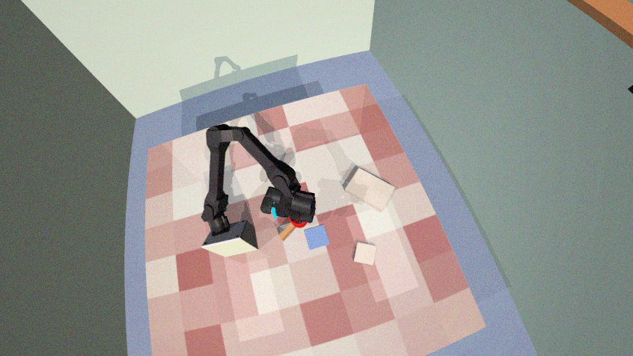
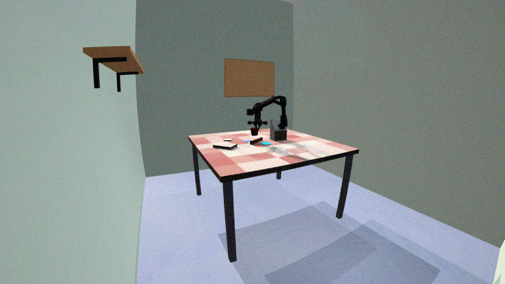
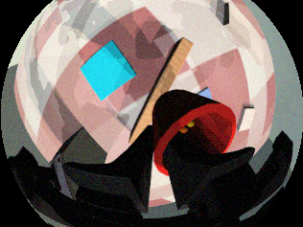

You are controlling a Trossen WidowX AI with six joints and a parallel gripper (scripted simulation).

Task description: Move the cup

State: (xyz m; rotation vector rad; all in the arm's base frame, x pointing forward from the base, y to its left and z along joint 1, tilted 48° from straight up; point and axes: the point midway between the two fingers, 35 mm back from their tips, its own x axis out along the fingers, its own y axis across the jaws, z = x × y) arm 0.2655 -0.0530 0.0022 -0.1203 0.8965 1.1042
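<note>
Right now the cyan pad is 3 cm behind my gripper tip, 10 cm to the left of it and 11 cm below it. From my gripper tip the other things lie so: red cup: 2 cm ahead, 2 cm to the right; then wooden bar: 1 cm ahead, 10 cm below; then blue pad: 6 cm ahead, 9 cm to the right, 11 cm below.
</note>
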